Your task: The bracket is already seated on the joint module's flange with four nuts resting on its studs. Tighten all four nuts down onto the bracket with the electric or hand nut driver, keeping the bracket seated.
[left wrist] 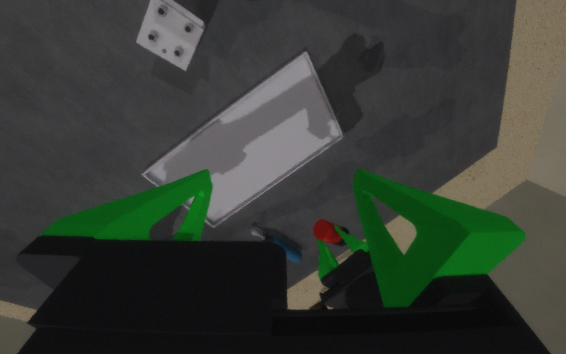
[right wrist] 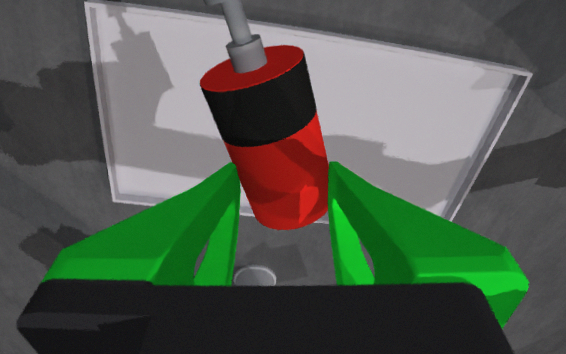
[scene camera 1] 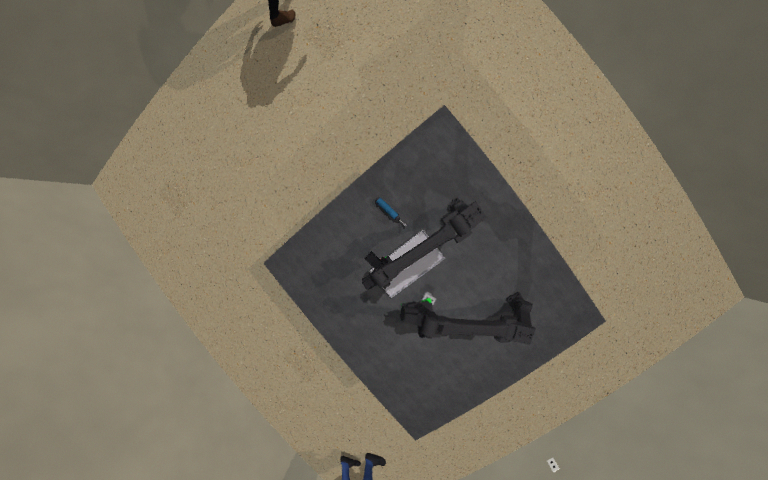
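Pixels of known places: left gripper, fingertip midpoint: (left wrist: 282,177) (scene camera 1: 412,303); right gripper, fingertip midpoint: (left wrist: 327,233) (right wrist: 283,176); left arm's base, origin of the base link: (scene camera 1: 516,302).
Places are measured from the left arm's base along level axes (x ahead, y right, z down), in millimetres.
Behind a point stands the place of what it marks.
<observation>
The pale bracket (scene camera 1: 428,294) (left wrist: 166,26) sits at the dark joint module (left wrist: 204,7), with several nuts or studs showing; how far down the nuts sit cannot be told. My left gripper (left wrist: 282,177) @(y 432, x 504, z -331 mm) is open and empty, raised above the work area. My right gripper (left wrist: 327,233) @(y 652, x 527, z -230 mm) (right wrist: 283,176) @(y 652, x 527, z -230 mm) is shut on the red and black electric nut driver (left wrist: 324,230) @(y 637, x 524, z -233 mm) (right wrist: 275,150) @(y 670, x 535, z -243 mm). It holds the driver in the air near the tray, away from the bracket, with the grey shaft running past the top of the right wrist view. The blue hand nut driver (scene camera 1: 387,209) @(y 906, x 396, z -40 mm) (left wrist: 288,251) @(y 912, x 407, z -37 mm) lies on the mat.
The white tray (scene camera 1: 416,270) @(y 493, x 437, z -4 mm) (left wrist: 272,160) @(y 605, x 504, z -4 mm) (right wrist: 350,110) @(y 599, x 433, z -4 mm) lies between the blue driver and the bracket. A round grey disc (right wrist: 255,276) @(y 335, x 470, z -19 mm) is partly hidden behind the right gripper's body. The dark mat (scene camera 1: 447,384) @(y -307, x 651, z 0 mm) lies on a speckled floor. People's feet show at two edges of the scene view.
</observation>
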